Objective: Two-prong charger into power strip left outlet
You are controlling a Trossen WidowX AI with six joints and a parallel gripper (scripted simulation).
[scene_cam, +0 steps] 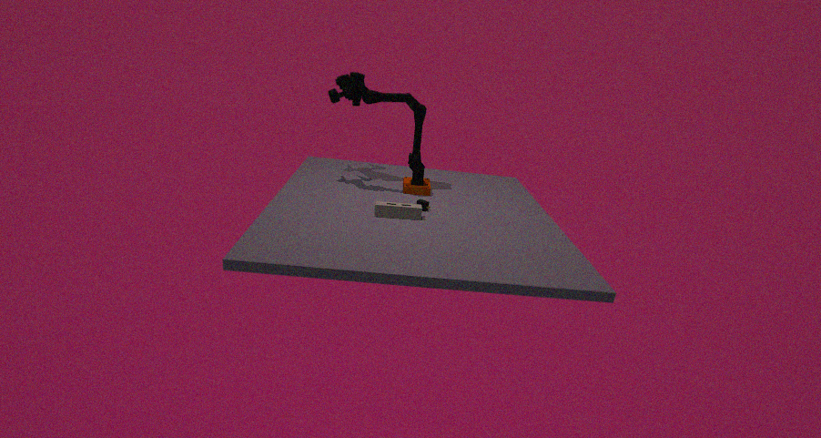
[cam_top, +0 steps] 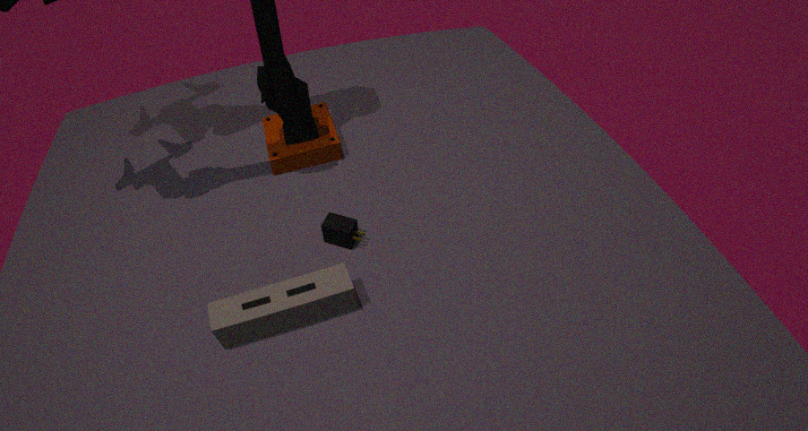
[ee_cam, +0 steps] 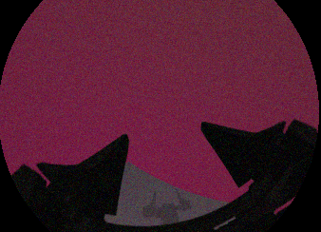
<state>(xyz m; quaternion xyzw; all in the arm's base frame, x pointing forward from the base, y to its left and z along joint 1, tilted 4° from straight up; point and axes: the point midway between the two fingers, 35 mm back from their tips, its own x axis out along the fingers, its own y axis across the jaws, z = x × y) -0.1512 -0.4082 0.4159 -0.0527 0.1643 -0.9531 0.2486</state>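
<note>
Now: gripper tip 420 mm short of the two-prong charger, 470 mm to the right of it and 440 mm above it.
</note>
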